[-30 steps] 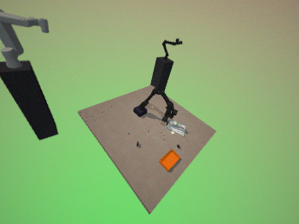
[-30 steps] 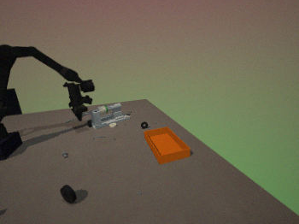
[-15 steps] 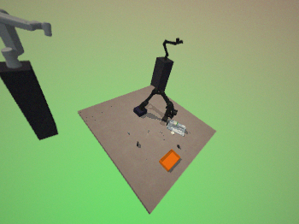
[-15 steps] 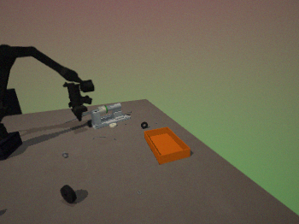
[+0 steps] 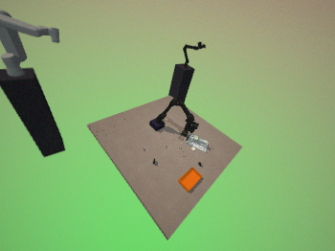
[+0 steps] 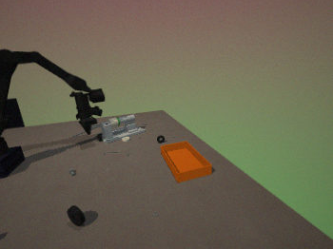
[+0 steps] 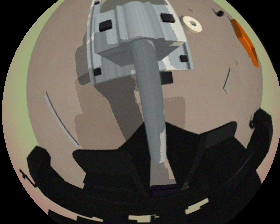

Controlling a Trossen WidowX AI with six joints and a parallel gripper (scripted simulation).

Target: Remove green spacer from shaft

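Now: gripper tip 6 cm short of the grey shaft, 3 cm to the right of it and 3 cm below it. The rest, counted from my gripper tip: pale spacer (18 cm ahead, 2 cm to the right, 4 cm below); then black wheel (12 cm ahead, 48 cm to the right, 2 cm below); then green spacer (14 cm ahead, 8 cm to the left, 3 cm above).
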